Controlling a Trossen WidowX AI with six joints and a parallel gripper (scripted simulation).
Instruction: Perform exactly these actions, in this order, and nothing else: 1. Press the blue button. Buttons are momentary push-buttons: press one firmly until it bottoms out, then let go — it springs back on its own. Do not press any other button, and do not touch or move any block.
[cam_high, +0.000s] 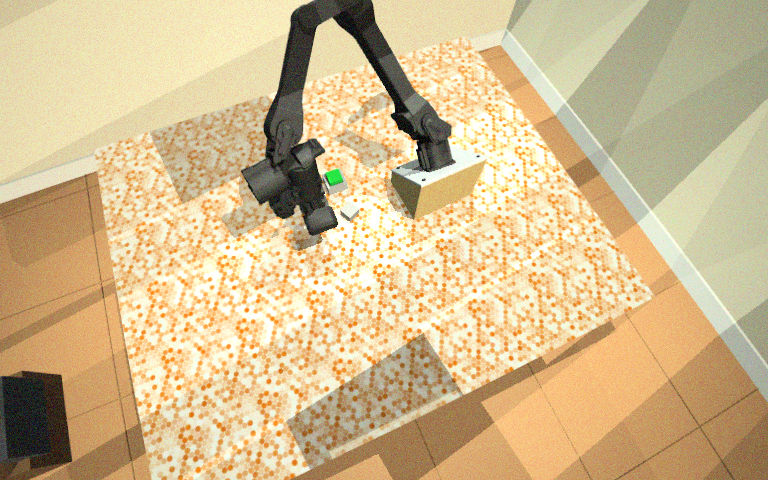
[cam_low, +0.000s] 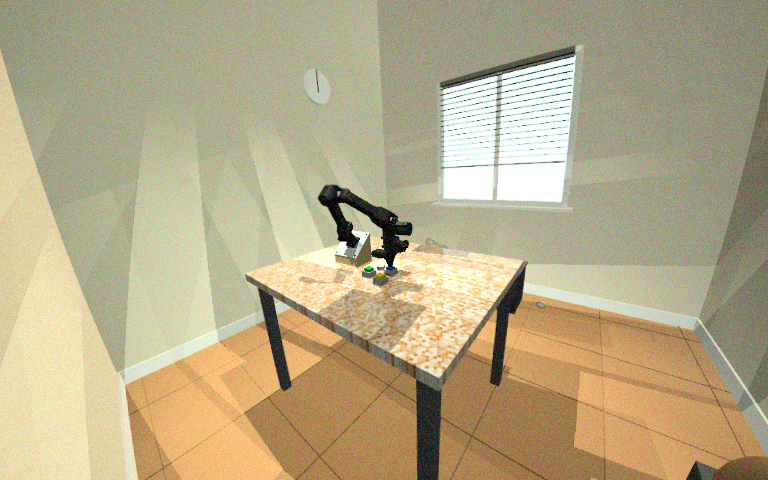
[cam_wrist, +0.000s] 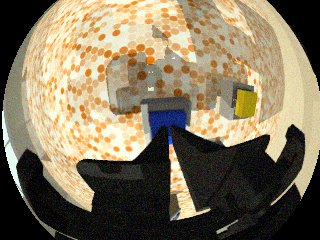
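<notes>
Now: gripper tip 1 cm above the blue button. From my gripper tip the other things lie so: small grey block: 8 cm behind, 1 cm to the left, 2 cm below; then yellow button: 3 cm ahead, 10 cm to the right; then green button: 7 cm behind, 7 cm to the right.
</notes>
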